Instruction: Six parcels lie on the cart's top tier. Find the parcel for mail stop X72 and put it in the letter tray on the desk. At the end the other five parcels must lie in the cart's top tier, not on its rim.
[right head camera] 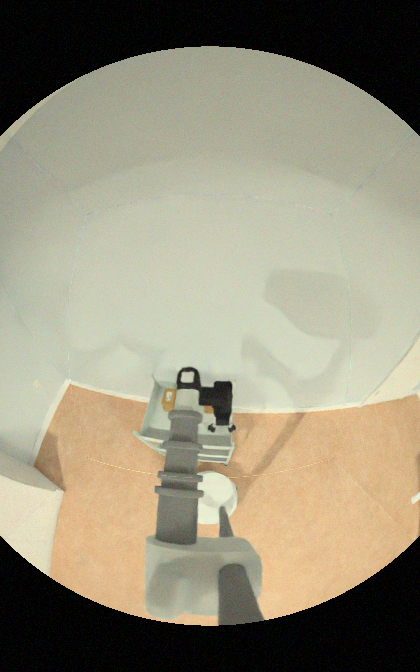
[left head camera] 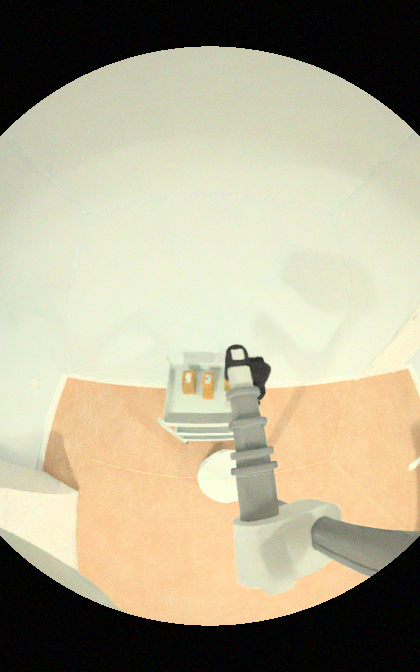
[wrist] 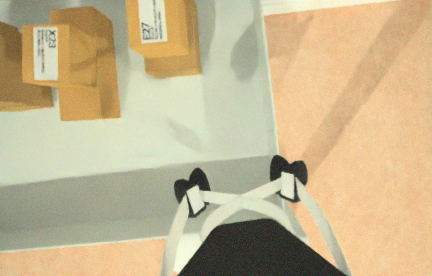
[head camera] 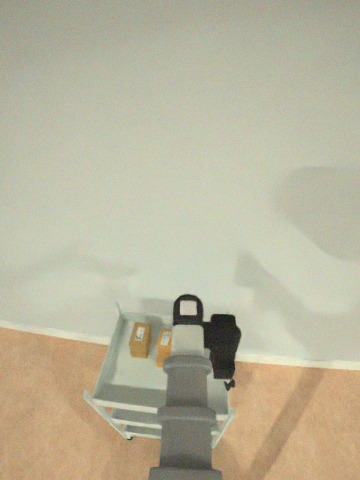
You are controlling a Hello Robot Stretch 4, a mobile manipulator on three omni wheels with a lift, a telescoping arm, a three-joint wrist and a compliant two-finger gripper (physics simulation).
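Frame: origin at the robot's base, x right, y ahead, z up, level; metres.
Seen in the pictures: gripper, fingertip midpoint: (wrist: 239,176) (head camera: 214,385).
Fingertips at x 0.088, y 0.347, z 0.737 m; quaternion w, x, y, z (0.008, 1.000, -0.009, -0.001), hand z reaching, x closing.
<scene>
A point is followed by its place in that frame.
In the wrist view a parcel labelled X23 (wrist: 82,60) @[x -0.053, y 0.495, z 0.715 m] overlaps a second parcel (wrist: 107,100) @[x -0.057, y 0.455, z 0.669 m], seemingly stacked on it. A parcel labelled E27 (wrist: 160,47) @[x 0.034, y 0.487, z 0.724 m] overlaps another parcel (wrist: 175,67) @[x 0.038, y 0.473, z 0.685 m] to the right. Part of a further parcel (wrist: 20,75) @[x -0.145, y 0.501, z 0.692 m] shows at the left edge, its label out of view. Two parcels (head camera: 139,349) @[x -0.172, y 0.471, z 0.704 m] (head camera: 162,356) @[x -0.088, y 0.457, z 0.687 m] show in the head view with unreadable labels. They are in the cart's top tier (head camera: 125,404) @[x -0.189, y 0.294, z 0.698 m] (left head camera: 200,419) (wrist: 100,200) @[x -0.116, y 0.323, z 0.635 m]. My gripper (wrist: 239,176) @[x 0.088, y 0.347, z 0.737 m] (right head camera: 222,428) is open and empty, above the tier's front right corner, in front of the E27 parcel. No X72 label is readable.
The cart's back is close to the wall (head camera: 150,200) @[x -0.134, y 0.799, z 1.125 m] (left head camera: 210,280). A white round object (left head camera: 215,475) (right head camera: 217,492) is in front of the cart. A pale block (left head camera: 40,510) is at the lower left. The arm (head camera: 186,430) @[x 0.001, y 0.159, z 1.158 m] hides part of the tier. The letter tray is not recognisable.
</scene>
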